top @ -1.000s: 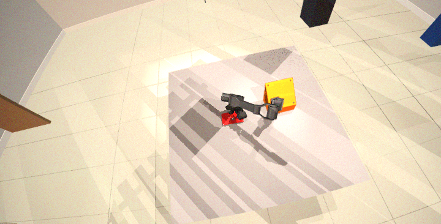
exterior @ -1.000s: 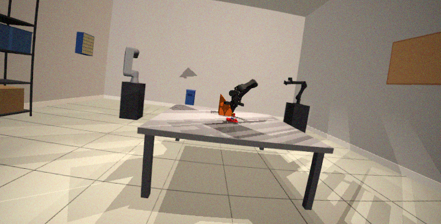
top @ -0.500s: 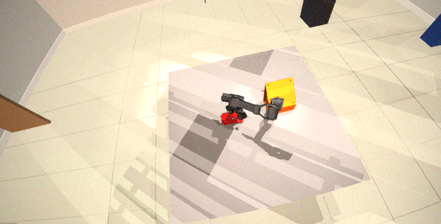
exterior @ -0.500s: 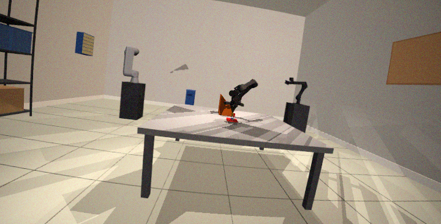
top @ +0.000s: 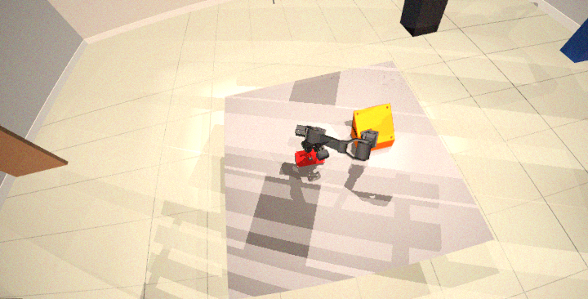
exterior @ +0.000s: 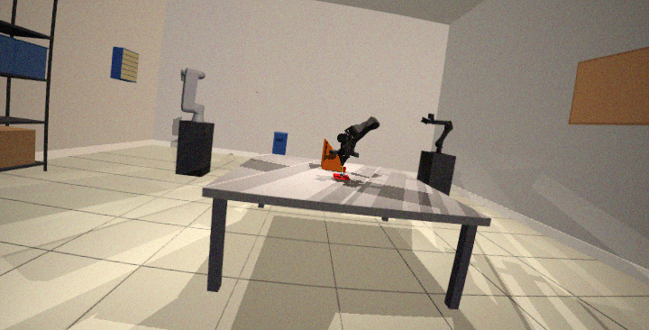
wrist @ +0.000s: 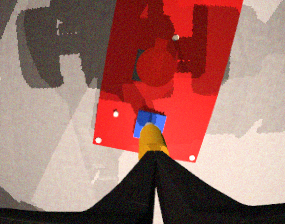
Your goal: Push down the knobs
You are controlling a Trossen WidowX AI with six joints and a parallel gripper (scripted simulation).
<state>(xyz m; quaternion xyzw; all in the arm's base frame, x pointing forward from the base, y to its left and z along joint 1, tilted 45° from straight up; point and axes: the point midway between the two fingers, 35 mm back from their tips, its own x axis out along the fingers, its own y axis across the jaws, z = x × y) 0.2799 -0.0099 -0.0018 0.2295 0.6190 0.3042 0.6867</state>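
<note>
The red knob lies 5 cm ahead of my gripper tip, 1 cm to the left of it and 1 cm below it. From my gripper tip the other things lie so: potentiometer knob: 2 cm below.
</note>
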